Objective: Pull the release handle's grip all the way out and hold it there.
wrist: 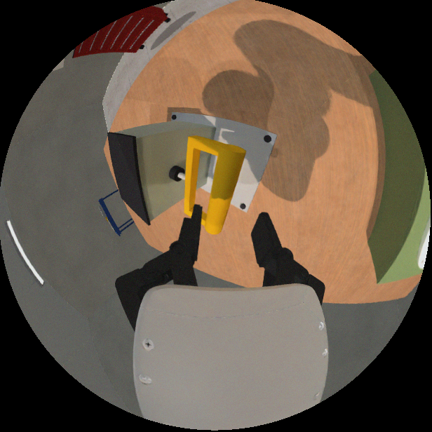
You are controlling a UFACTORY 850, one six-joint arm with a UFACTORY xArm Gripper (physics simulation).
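The release handle's yellow grip [226, 185] is a thick round bar with a flat open frame on its left side. It stands in front of a beige-grey housing [159, 165] with a dark edge panel, on a light grey bolted base plate [254, 167]. A short light rod with a black collar [176, 173] shows between housing and grip. My gripper [228, 219] is open and empty, at the grip's lower end. The left fingertip overlaps the frame's lower corner in view; the bar's lower end appears between the fingers, nearer the left one. Contact and depth cannot be told.
The housing and base plate stand on a wooden table top [340, 200] marked by dark shadows. A green surface [400, 210] lies along the right. A red slotted panel [122, 32] is at the upper left, and a blue frame [111, 218] lies beyond the table's left edge.
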